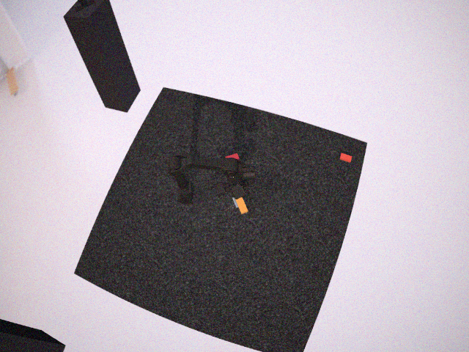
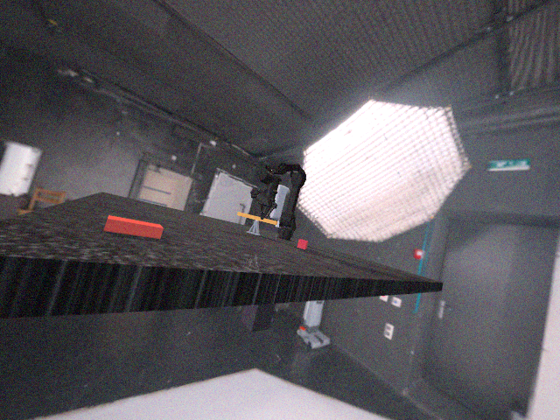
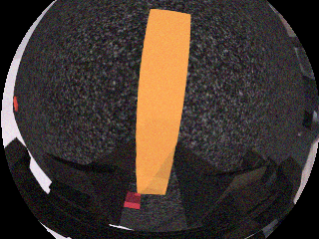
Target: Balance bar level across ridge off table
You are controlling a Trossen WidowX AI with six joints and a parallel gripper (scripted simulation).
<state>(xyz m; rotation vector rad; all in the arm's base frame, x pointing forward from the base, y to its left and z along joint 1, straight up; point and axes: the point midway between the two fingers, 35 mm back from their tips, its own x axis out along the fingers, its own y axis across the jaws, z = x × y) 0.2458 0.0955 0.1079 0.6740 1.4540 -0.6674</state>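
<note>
The orange bar lies 20 mm ahead of my gripper tip and 20 mm to the right of it. The rest, counted from my gripper tip: red block: 490 mm ahead, 400 mm to the left, 70 mm below.
</note>
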